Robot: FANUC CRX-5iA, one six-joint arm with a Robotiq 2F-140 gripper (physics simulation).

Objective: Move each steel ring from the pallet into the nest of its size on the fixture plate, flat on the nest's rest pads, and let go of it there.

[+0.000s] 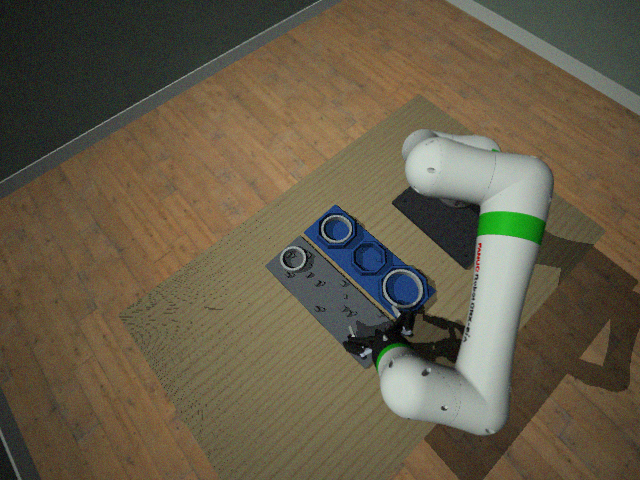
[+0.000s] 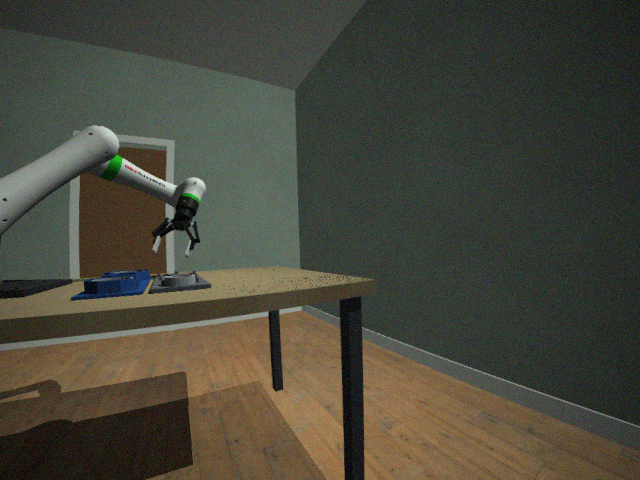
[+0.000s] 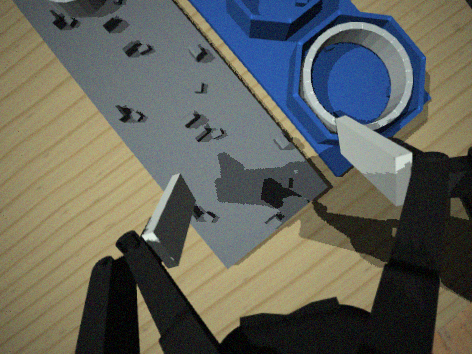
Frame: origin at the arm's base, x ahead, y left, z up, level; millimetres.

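Seen in the pictures: gripper, fingertip midpoint: (image 1: 373, 320) (image 2: 170, 254) (image 3: 259, 163).
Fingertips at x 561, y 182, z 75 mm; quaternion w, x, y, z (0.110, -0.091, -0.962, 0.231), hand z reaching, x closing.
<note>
Pixels of each thing's top centre, then the offset from my fingertips to it. "spot": a spot on its surface instead. Level surfaces: height alone.
- smallest steel ring, middle of its top: (image 1: 293, 258) (image 2: 180, 276) 65 mm down, 65 mm ahead, 320 mm right
- grey pallet, middle of its top: (image 3: 160, 85) (image 1: 329, 296) (image 2: 178, 278) 90 mm down, 43 mm ahead, 148 mm right
- middle-sized ring, surface spot: (image 1: 337, 242) spot: 64 mm down, 87 mm back, 276 mm right
- wooden table, its level: 102 mm down
The smallest steel ring (image 1: 293, 269) (image 2: 178, 280) lies on the grey pallet (image 1: 330, 297) (image 2: 204, 285) (image 3: 165, 85), at its far end from the gripper. A middle-sized ring (image 1: 337, 242) sits in one end nest of the blue fixture plate (image 1: 343, 255) (image 2: 116, 285) (image 3: 265, 60). The largest ring (image 1: 384, 287) (image 3: 402, 75) sits in the other end nest and looks flat; its pad contact is hidden. The middle nest (image 1: 355, 260) (image 3: 270, 30) holds no ring. My gripper (image 1: 373, 320) (image 2: 171, 253) (image 3: 259, 163) is open and empty, well above the pallet's near end.
Small dark pegs (image 3: 131, 114) stand in groups on the pallet. The plate lies right beside the pallet, with a narrow gap. A dark base plate (image 1: 439, 227) (image 2: 31, 285) lies on the wooden table (image 1: 248, 361) beyond the blue plate. The arm (image 1: 496, 310) reaches over the table's right side.
</note>
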